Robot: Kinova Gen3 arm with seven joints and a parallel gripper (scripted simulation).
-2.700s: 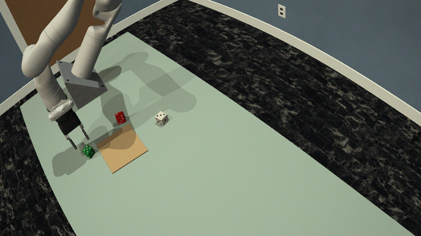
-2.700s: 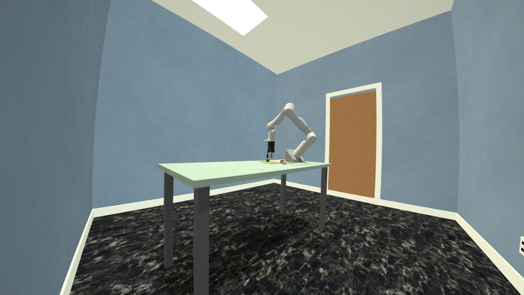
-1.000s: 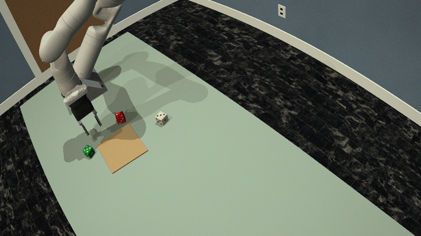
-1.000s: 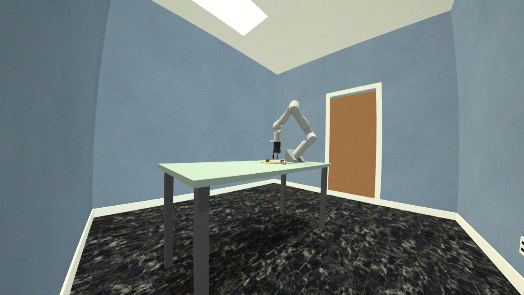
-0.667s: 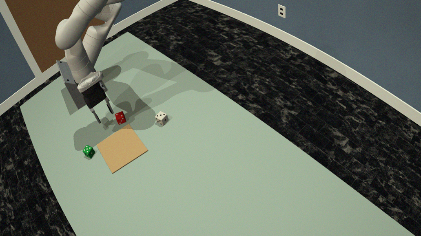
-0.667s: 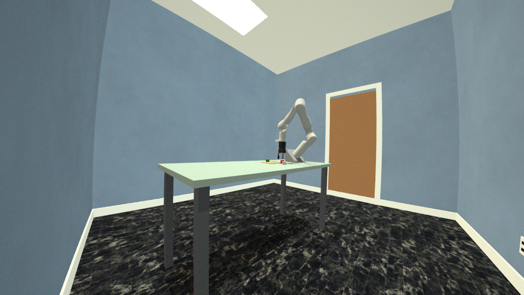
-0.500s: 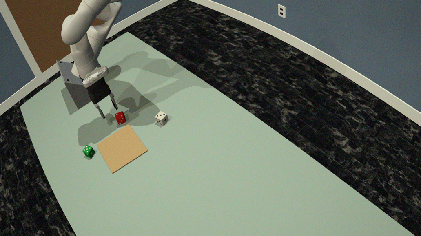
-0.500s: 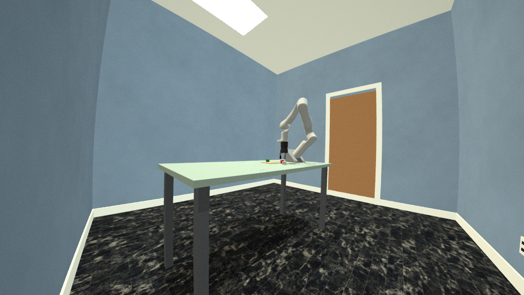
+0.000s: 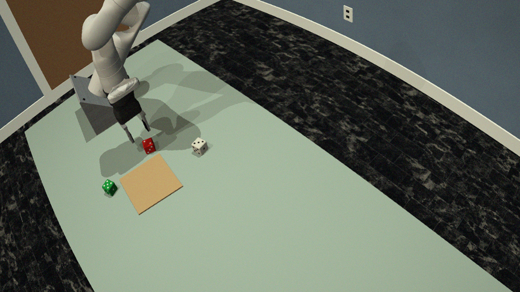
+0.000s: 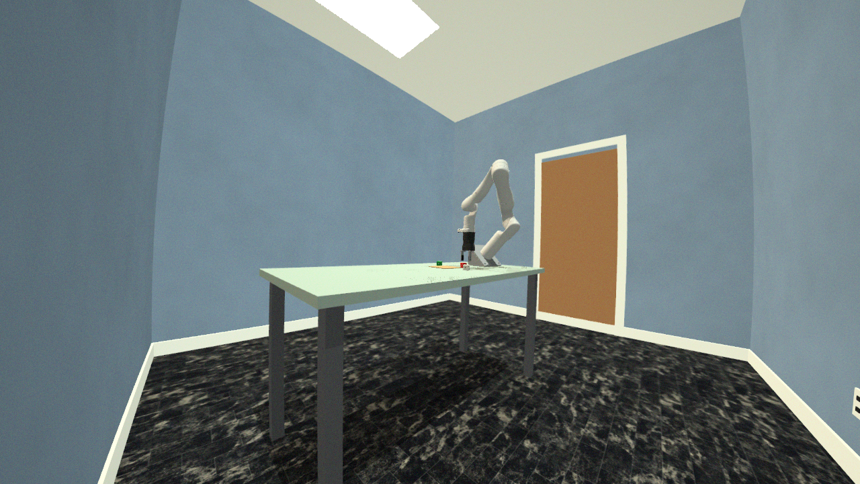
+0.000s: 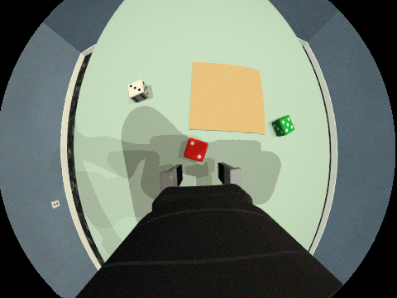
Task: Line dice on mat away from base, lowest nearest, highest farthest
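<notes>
The red die is 40 mm below my hand, 30 mm ahead of it and 10 mm to the left of it. Also, from my hand: green die (150 mm to the right, 90 mm ahead, 40 mm below); then tan mat (140 mm ahead, 60 mm below, 40 mm to the right); then white die (130 mm to the left, 130 mm ahead, 40 mm below).
</notes>
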